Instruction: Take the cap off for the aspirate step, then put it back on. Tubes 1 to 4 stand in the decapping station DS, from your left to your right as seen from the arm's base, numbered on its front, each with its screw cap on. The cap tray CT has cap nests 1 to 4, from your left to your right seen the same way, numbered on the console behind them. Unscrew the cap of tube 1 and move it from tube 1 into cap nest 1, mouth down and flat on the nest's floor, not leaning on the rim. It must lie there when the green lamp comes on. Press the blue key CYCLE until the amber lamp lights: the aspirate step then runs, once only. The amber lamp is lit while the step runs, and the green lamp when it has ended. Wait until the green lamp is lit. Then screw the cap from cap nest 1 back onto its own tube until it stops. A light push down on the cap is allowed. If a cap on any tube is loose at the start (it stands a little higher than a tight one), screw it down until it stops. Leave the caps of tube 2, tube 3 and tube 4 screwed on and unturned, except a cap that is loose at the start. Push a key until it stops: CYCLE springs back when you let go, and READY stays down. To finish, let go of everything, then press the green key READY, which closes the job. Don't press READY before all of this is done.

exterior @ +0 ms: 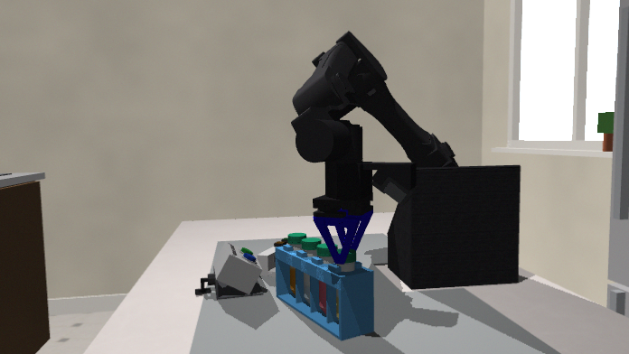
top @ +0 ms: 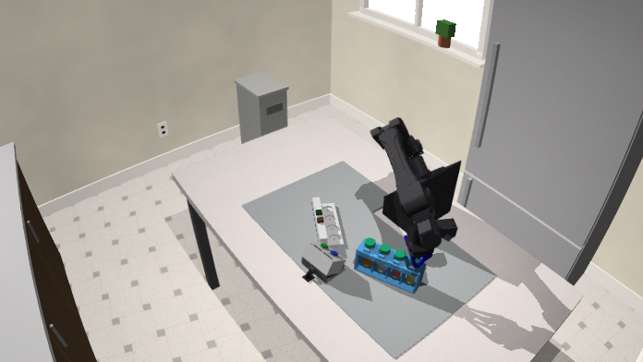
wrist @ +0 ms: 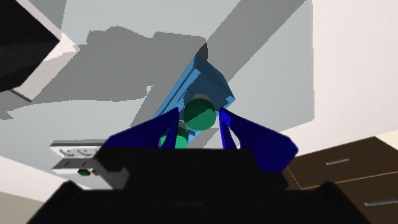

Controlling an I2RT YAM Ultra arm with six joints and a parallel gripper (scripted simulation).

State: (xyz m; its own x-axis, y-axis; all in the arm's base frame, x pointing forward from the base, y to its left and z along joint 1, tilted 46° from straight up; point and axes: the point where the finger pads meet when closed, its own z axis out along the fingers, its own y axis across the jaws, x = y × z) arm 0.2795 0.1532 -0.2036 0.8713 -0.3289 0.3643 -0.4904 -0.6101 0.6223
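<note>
Right now my hand is right at the green cap. The rest, counted from my hand: blue key: 150 mm ahead, 210 mm to the right, 50 mm below; then green key: 160 mm ahead, 250 mm to the right, 50 mm below; then grey key box: 170 mm ahead, 230 mm to the right, 60 mm below.
</note>
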